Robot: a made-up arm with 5 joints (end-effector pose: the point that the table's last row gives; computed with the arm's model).
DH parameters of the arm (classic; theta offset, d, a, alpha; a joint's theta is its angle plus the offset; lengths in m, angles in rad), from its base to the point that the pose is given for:
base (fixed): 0 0.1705 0 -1.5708
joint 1: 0 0.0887 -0.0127 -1.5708
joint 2: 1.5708 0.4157 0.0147 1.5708
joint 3: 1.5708 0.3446 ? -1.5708
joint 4: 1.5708 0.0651 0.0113 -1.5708
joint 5: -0.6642 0 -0.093 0
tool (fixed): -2.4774 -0.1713 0 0
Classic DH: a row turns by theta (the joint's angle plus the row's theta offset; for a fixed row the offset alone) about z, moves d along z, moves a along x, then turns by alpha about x.
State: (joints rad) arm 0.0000 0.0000 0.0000 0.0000 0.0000
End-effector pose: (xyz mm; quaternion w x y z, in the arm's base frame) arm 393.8 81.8 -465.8 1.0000 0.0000 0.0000 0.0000
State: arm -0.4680 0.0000 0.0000 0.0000 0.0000
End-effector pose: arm 638.5 81.8 -219.7 0.9727 0.0000 -0.2319 0.0000
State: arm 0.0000 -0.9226 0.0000 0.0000 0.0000
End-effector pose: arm 238.3 408.6 -465.8 0.8955 0.0000 0.0000 0.4451
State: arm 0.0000 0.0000 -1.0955 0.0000 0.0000
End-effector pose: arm 393.8 -118.6 -353.1 0.8537 -0.5208 0.0000 0.0000
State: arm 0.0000 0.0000 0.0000 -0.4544 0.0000
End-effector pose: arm 462.7 81.8 -421.2 0.9743 0.0000 -0.2253 0.0000
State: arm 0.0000 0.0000 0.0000 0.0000 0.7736
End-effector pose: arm 413.0 149.2 -465.8 0.9261 0.0000 0.0000 0.3772
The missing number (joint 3, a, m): 0.0493
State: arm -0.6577 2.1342 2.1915 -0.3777 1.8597
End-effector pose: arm -43.7 -305.9 -85.6 0.1542 -0.3425 -0.8555 -0.3565
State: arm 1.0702 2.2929 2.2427 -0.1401 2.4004
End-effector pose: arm -227.8 -209.0 265.2 0.6914 -0.5802 -0.3110 0.2978
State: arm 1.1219 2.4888 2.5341 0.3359 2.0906
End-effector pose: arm -248.6 -69.3 336.0 0.6656 -0.4406 -0.4568 0.3926
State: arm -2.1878 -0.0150 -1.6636 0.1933 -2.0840
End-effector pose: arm 228.3 -123.3 586.0 0.4089 -0.3503 0.5278 0.6568
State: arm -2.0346 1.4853 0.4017 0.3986 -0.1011
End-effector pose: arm 519.4 -233.2 531.5 0.3899 0.7029 -0.5843 -0.1118
